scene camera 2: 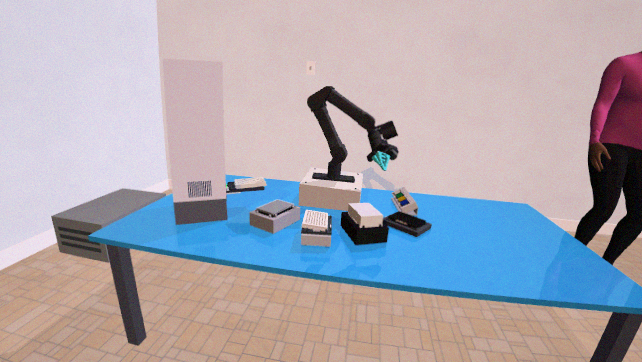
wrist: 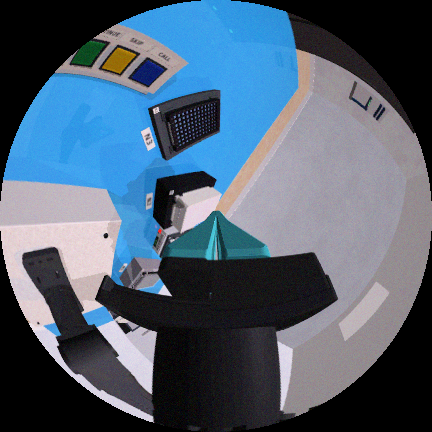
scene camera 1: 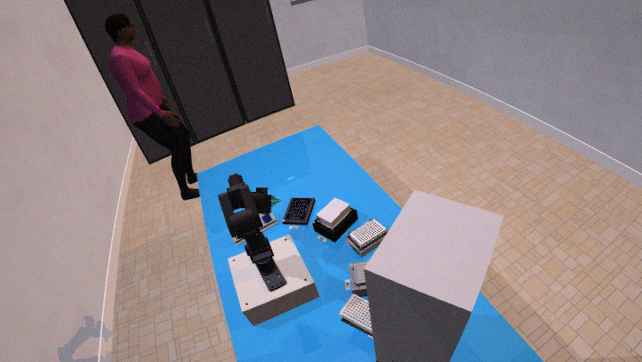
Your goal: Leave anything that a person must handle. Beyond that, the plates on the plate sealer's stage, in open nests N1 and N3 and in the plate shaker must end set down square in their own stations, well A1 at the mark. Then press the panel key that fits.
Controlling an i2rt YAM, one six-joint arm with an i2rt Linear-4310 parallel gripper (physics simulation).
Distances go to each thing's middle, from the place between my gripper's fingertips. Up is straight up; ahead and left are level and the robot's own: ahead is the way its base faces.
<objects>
The button panel (wrist: 137, 61) lies 14 cm behind my hand, 13 cm to the left of it and 17 cm below it.
</objects>
